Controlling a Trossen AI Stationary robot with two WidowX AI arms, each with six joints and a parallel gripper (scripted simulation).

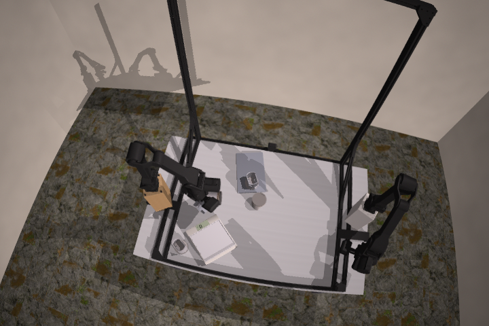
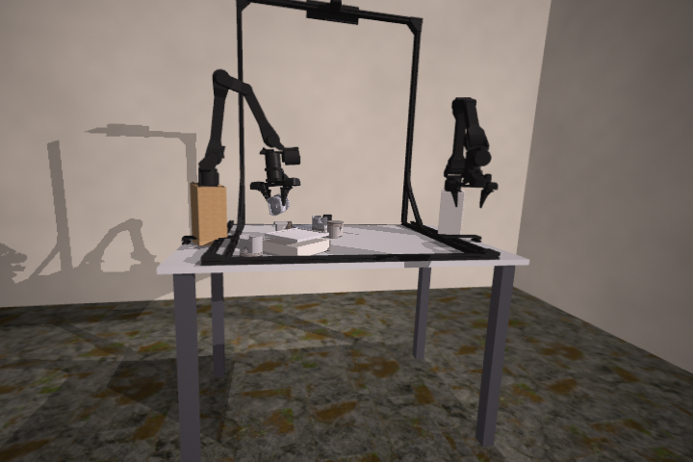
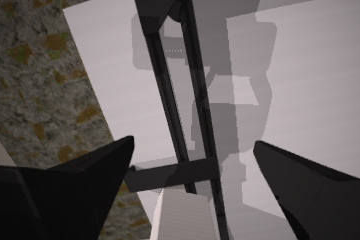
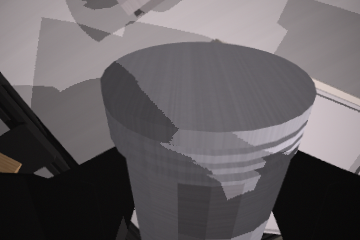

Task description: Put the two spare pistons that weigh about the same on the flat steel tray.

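Right now my right hand is 260 mm past the flat steel tray, 200 mm to the right of it and 170 mm above it.
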